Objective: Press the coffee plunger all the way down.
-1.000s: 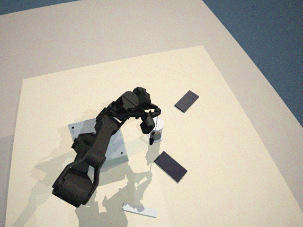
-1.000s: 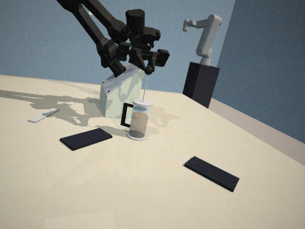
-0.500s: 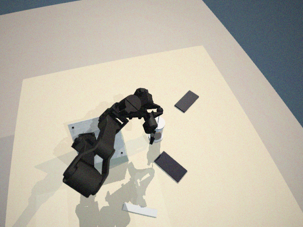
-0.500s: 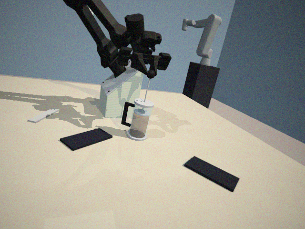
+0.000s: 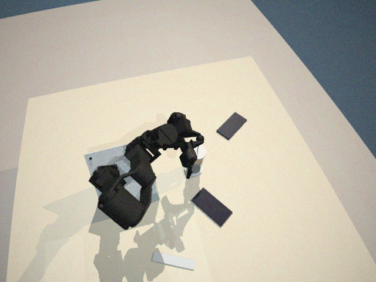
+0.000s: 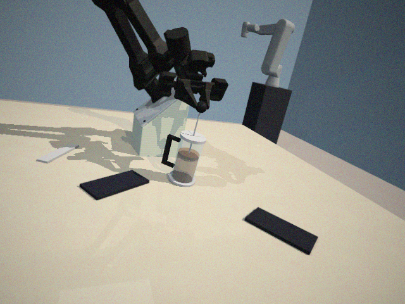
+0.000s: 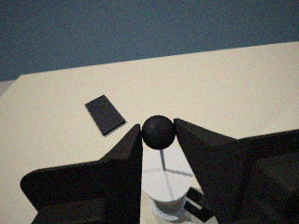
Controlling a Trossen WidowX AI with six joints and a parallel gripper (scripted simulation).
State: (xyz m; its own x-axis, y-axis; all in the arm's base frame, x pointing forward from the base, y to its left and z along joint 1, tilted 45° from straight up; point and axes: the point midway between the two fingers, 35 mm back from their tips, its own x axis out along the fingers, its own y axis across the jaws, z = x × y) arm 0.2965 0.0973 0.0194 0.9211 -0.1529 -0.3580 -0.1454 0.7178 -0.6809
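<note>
Right now the glass coffee press is 11 cm below my gripper tip, 3 cm behind it and 2 cm to the right of it. The rest, counted from my gripper tip: white strip (35 cm to the right, 21 cm below, 16 cm behind).
</note>
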